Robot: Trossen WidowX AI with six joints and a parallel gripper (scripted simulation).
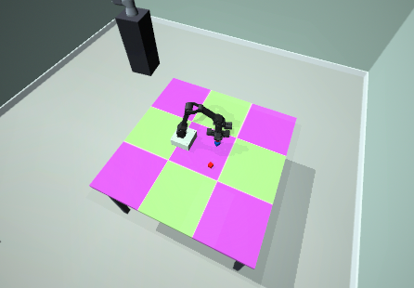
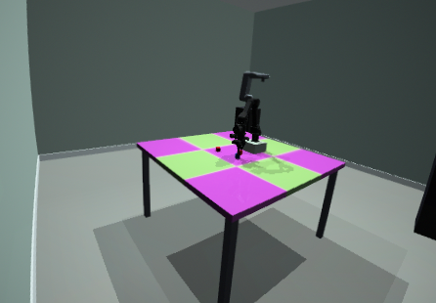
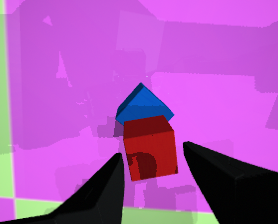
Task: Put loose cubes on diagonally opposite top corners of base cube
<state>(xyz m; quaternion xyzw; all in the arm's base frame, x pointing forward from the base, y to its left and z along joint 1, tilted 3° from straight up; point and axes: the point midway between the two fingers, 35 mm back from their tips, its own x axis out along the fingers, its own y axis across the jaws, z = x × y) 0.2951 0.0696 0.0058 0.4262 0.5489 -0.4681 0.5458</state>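
My gripper tip is now 10 mm above the red cube. From my gripper tip the other things lie so: blue cube 20 mm to the right, 50 mm below.
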